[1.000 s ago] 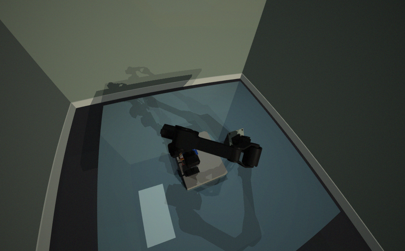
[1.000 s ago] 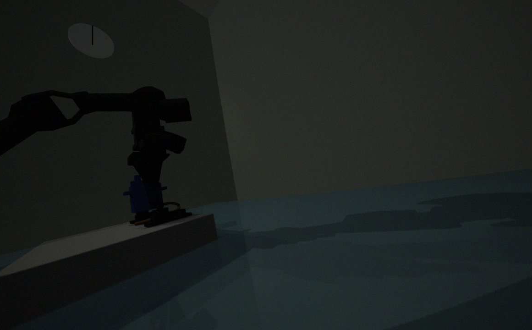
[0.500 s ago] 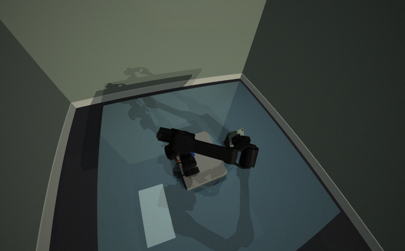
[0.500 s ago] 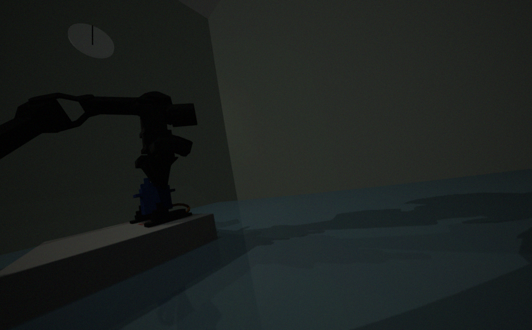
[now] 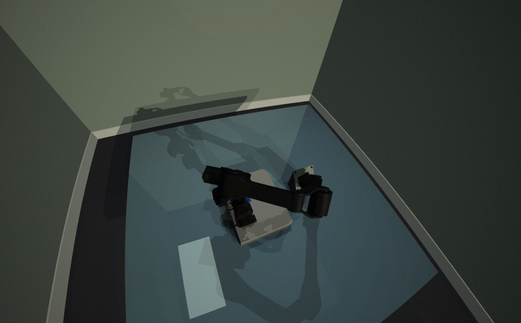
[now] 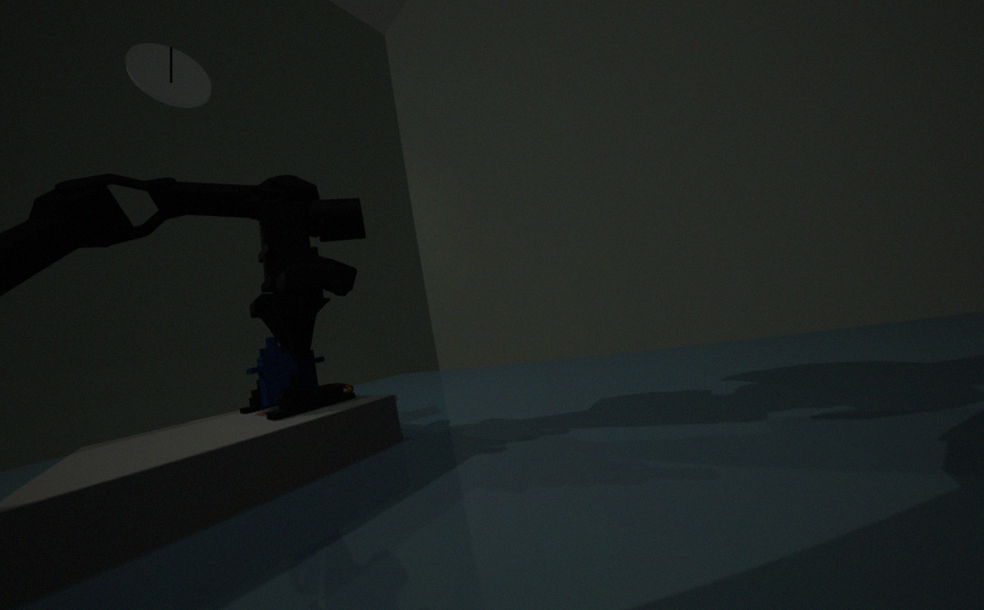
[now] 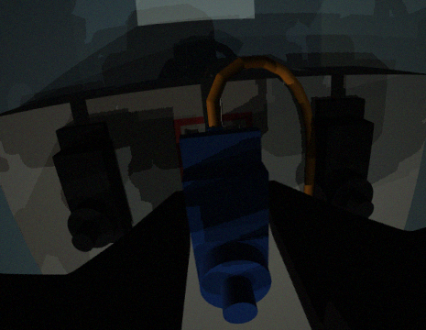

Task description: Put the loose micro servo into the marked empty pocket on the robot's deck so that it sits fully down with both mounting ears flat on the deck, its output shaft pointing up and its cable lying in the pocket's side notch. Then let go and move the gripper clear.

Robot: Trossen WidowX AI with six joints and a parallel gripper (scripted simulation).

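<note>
My gripper tip is 120 mm past the grey deck, 10 mm to the right of it and 80 mm above it.
</note>
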